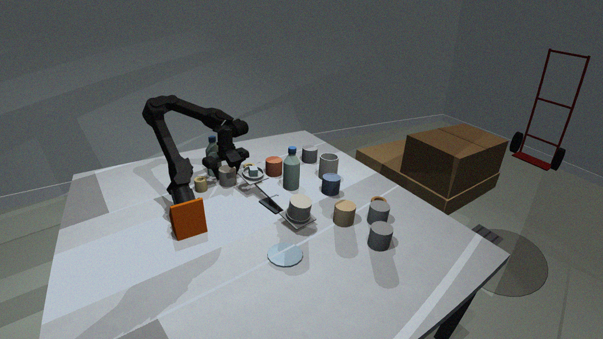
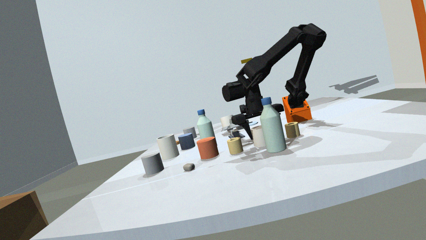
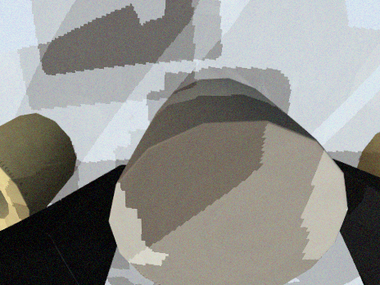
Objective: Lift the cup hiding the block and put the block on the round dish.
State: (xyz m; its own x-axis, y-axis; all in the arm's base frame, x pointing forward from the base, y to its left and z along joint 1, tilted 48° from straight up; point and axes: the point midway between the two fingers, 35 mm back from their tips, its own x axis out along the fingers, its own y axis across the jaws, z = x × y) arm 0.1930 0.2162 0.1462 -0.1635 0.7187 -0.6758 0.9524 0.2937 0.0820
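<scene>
Now: the teal block 10 cm to the right of my gripper tip, 8 cm ahead of it and 6 cm above it. Round my gripper tip: cream cup 37 cm to the right, 15 cm ahead, 3 cm above; round dish 48 cm to the right, 4 cm ahead, 2 cm below.
</scene>
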